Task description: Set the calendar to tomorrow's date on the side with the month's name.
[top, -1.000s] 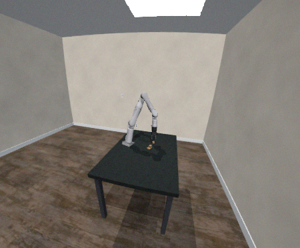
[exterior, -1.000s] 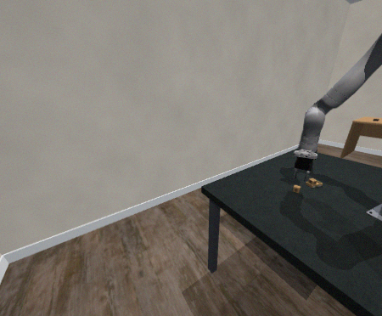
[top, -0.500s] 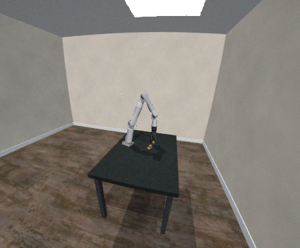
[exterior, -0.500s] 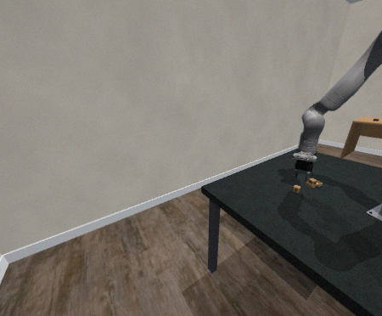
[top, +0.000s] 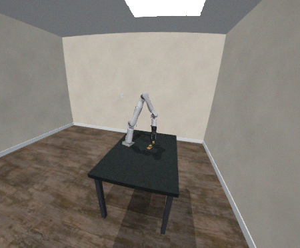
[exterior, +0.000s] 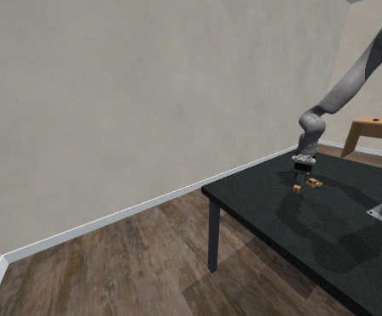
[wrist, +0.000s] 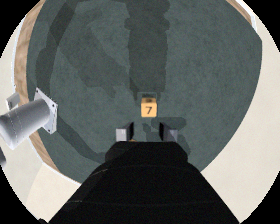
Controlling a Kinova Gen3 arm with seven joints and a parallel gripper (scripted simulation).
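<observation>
The wooden date cube lies 80 mm below my hand.
</observation>
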